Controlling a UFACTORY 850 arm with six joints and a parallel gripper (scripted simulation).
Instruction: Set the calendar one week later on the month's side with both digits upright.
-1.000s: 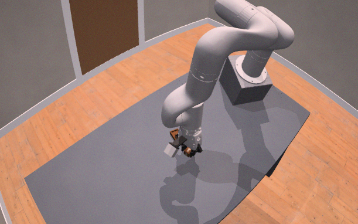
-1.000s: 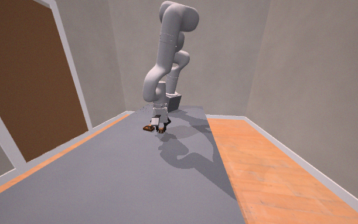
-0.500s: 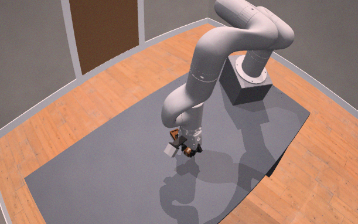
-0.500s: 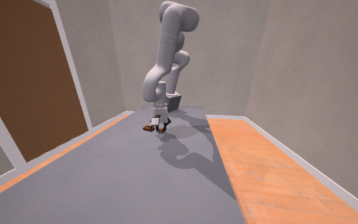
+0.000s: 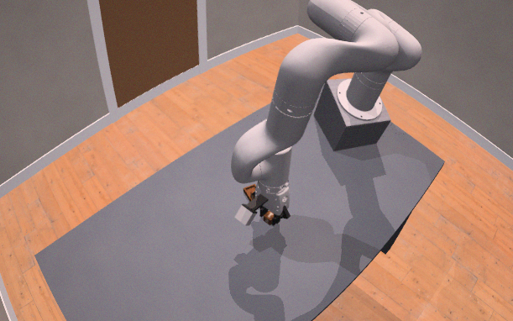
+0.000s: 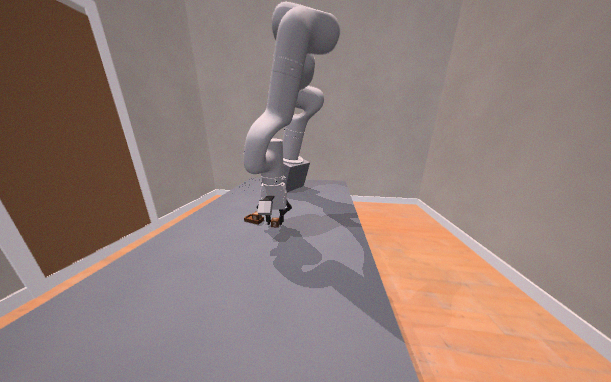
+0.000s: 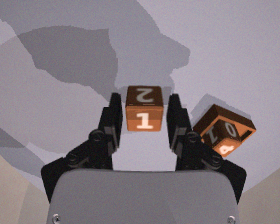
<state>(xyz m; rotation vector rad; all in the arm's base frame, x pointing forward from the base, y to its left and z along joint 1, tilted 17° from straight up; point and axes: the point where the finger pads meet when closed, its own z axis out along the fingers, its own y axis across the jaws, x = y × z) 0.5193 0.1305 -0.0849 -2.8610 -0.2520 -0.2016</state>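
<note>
Right now my hand is 1 cm above the number cube. The rest, counted from my hand: brown wooden calendar tray 11 cm to the right, 2 cm below, 2 cm behind.
</note>
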